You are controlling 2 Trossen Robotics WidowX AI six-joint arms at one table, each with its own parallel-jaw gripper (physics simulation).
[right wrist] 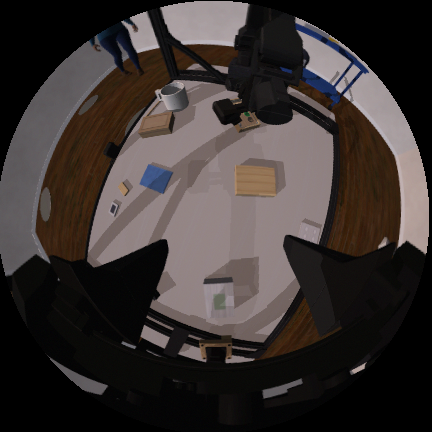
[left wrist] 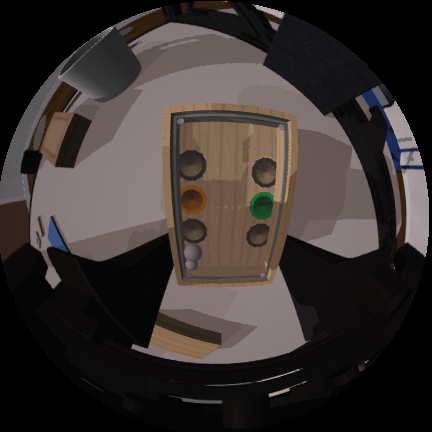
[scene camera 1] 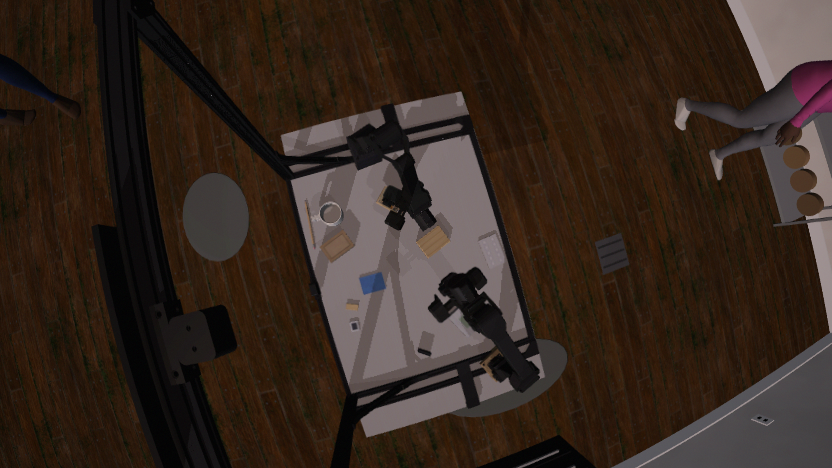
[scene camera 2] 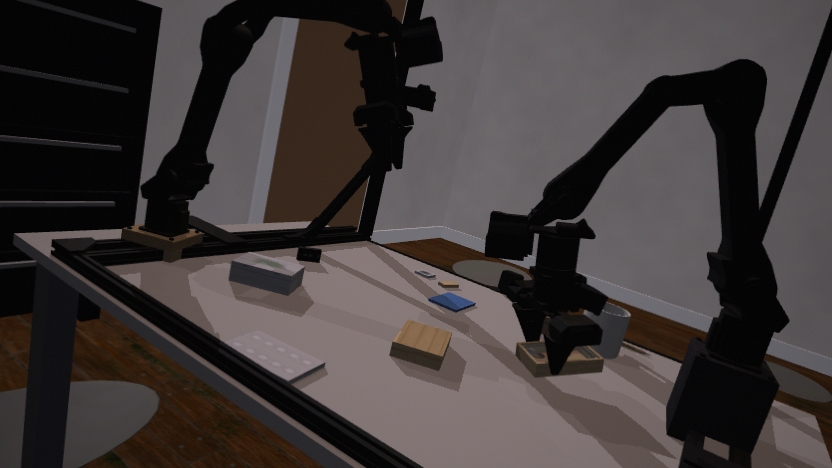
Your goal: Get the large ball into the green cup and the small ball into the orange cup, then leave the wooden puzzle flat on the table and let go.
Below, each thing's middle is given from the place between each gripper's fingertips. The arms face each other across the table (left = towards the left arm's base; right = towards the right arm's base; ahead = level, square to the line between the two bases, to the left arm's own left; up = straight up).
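Relative to the wooden puzzle (scene camera 2: 583, 359), my right gripper is 21 cm above it, 33 cm to the right of it and 3 cm short of it.
Relative to the wooden puzzle, my left hand is 1 cm below it, 2 cm to the right of it and 1 cm past it.
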